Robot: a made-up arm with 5 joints. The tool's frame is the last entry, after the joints.
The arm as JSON. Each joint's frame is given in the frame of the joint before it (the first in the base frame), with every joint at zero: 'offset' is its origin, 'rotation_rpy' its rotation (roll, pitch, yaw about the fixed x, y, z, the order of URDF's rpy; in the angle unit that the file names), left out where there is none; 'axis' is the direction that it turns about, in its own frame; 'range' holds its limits. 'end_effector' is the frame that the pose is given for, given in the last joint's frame.
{
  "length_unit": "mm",
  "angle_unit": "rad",
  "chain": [
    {
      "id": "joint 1",
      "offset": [
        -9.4,
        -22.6,
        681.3
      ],
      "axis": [
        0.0,
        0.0,
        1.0
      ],
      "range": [
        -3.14,
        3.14
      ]
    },
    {
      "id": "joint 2",
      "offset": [
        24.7,
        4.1,
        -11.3
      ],
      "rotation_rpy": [
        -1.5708,
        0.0,
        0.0
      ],
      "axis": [
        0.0,
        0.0,
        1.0
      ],
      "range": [
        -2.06,
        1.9
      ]
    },
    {
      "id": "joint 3",
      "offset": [
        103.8,
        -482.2,
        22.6
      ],
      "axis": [
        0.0,
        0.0,
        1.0
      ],
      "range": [
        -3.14,
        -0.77
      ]
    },
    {
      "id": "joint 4",
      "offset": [
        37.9,
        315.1,
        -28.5
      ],
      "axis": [
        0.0,
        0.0,
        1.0
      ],
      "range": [
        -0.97,
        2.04
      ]
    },
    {
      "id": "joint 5",
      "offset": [
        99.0,
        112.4,
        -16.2
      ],
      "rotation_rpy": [
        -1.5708,
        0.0,
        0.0
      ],
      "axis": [
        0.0,
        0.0,
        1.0
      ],
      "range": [
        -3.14,
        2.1
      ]
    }
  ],
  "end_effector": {
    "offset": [
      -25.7,
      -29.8,
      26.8
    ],
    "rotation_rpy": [
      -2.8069,
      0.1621,
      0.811
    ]
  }
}
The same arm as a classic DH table. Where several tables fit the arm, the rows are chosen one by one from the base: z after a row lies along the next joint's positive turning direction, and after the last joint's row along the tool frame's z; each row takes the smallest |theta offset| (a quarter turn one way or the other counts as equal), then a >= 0, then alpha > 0; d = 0 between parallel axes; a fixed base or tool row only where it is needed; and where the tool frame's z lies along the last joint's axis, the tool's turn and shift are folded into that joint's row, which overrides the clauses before.
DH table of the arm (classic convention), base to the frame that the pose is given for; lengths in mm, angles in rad. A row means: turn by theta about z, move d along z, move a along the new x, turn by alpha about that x. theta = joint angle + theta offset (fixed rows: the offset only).
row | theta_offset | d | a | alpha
base (fixed) | 1.1766 | 0 | -24.5 | 0
joint 1 | -1.1766 | 670 | 24.7 | -1.5708
joint 2 | -1.3588 | 0 | 493.2 | 0
joint 3 | -0.3317 | 0 | -317.4 | 0
joint 4 | -1.4511 | -18 | -99 | 1.5708
joint 5 | 1.2455 | 177.4 | 36.5 | 2.771
tool (fixed) | -2.6796 | 40.9 | 0 | 0
Joint limits (rad, base to tool): -3.14..3.14 -2.06..1.9 -3.14..-0.77 -0.97..2.04 -3.14..2.1

